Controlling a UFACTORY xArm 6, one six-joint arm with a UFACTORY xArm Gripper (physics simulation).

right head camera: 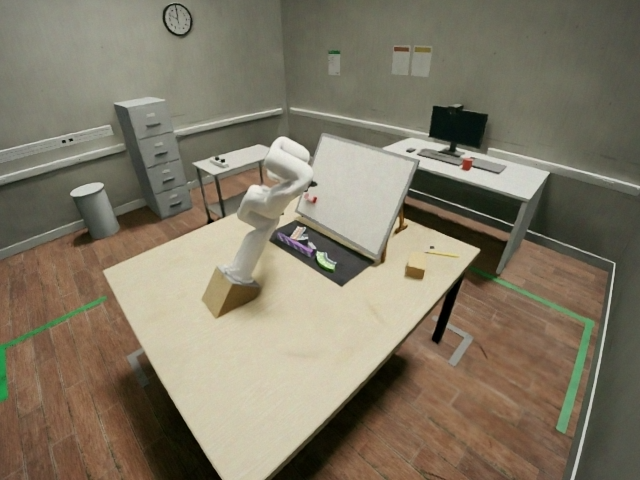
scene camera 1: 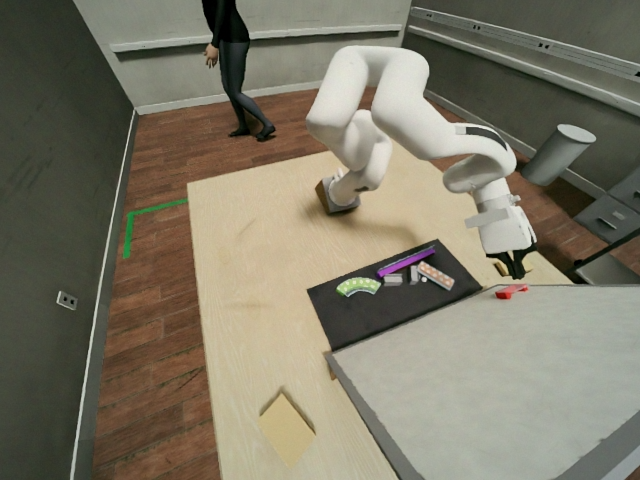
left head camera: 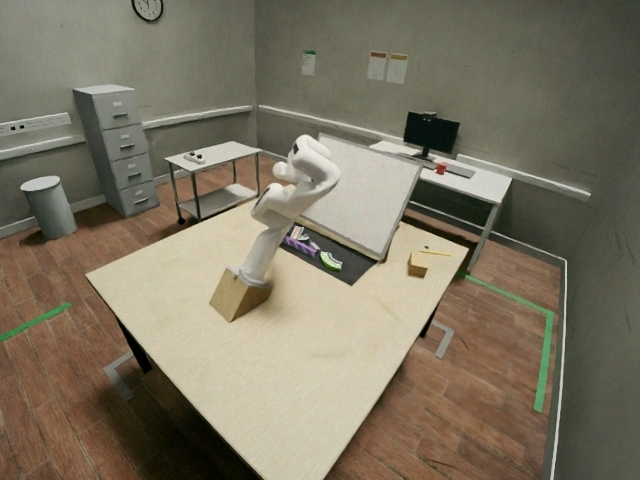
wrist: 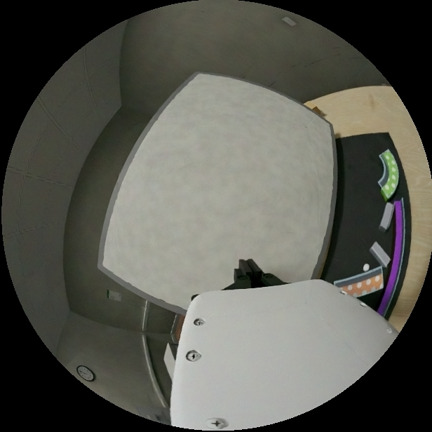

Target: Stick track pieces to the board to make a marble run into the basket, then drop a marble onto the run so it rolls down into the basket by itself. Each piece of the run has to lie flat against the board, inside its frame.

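Frame: origin at the arm's base, x ahead, y left, z up, level; metres.
Seen in the pictures: gripper, fingertip midpoint: (right head camera: 315, 184) (scene camera 1: 518, 278); arm's base at its link origin: (right head camera: 238, 275) (scene camera 1: 342, 191) (left head camera: 250, 277).
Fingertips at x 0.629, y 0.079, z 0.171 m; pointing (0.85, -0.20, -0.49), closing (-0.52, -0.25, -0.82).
Observation:
Pixels of each thing's top centre, then the offset from my fingertips to it. "*": a spot on its surface instead. Level surfaces: height alone.
- black mat at its surface level: 0.257 m down
- green curved piece at a spot on its surface: (scene camera 1: 359, 284) (right head camera: 323, 259) (left head camera: 329, 259) * 0.235 m down, 0.257 m back, 0.248 m right
- long purple piece at a spot on its surface: (scene camera 1: 405, 262) (right head camera: 295, 242) * 0.225 m down, 0.241 m back, 0.052 m right
- orange dotted piece at a spot on its surface: (scene camera 1: 435, 275) * 0.235 m down, 0.148 m back, 0.013 m left
- white marble at its top centre: (scene camera 1: 424, 278) 0.240 m down, 0.160 m back, 0.026 m right
- yellow pencil at its top centre: (right head camera: 441, 253) (left head camera: 436, 252) 0.253 m down, 0.161 m ahead, 0.687 m right
My gripper (scene camera 1: 515, 274) (wrist: 244, 269) is shut with nothing between its fingers, close to the red basket (right head camera: 311, 198) (scene camera 1: 511, 291) at the lower left of the white board (left head camera: 361, 191) (right head camera: 361, 191) (scene camera 1: 480, 382) (wrist: 220, 175). The basket is hidden in the wrist view. On the black mat (right head camera: 343, 271) (scene camera 1: 361, 320) (wrist: 357, 170) lie a green curved piece (left head camera: 330, 260) (right head camera: 325, 261) (scene camera 1: 359, 284) (wrist: 391, 175), a long purple piece (right head camera: 294, 244) (scene camera 1: 405, 262) (wrist: 397, 250), an orange dotted piece (scene camera 1: 435, 275) (wrist: 364, 284), two short grey pieces (scene camera 1: 392, 279) (wrist: 380, 253) and a white marble (scene camera 1: 423, 279) (wrist: 366, 267).
A wooden block (left head camera: 417, 264) (right head camera: 415, 265) (scene camera 1: 286, 428) stands right of the board, near a yellow pencil (left head camera: 436, 253) (right head camera: 443, 253). Another wooden block (scene camera 1: 501, 267) lies behind my gripper in the scene view. The board leans back on wooden legs (right head camera: 402, 222).

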